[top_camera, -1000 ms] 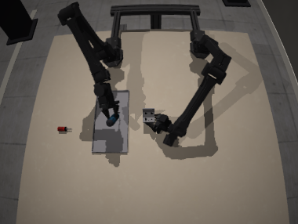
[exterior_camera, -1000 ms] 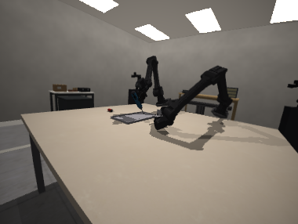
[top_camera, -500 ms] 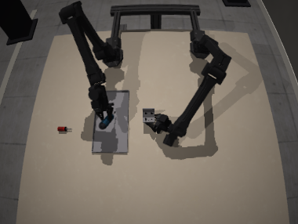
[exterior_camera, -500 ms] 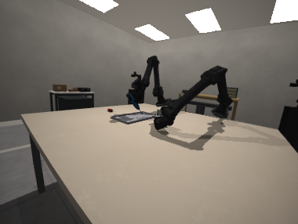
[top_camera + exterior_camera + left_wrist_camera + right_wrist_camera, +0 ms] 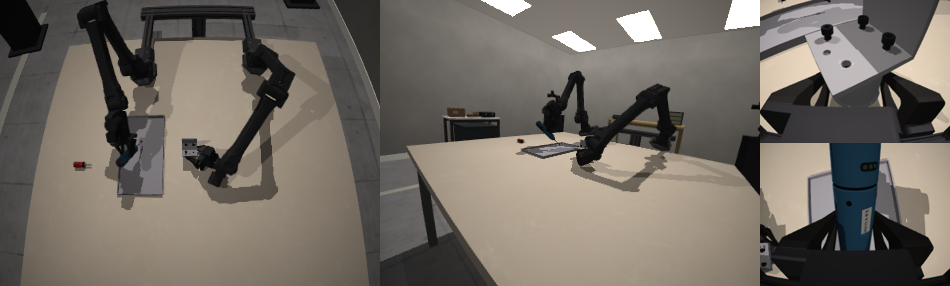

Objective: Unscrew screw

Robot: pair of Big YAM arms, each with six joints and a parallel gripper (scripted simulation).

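Now: the joint module 1 cm above my left hand. Also, from my left hand: grey bracket 5 cm above; then flat grey tray 3 cm behind, 24 cm to the right, 2 cm below; then red-handled tool 55 cm to the right, 1 cm below.
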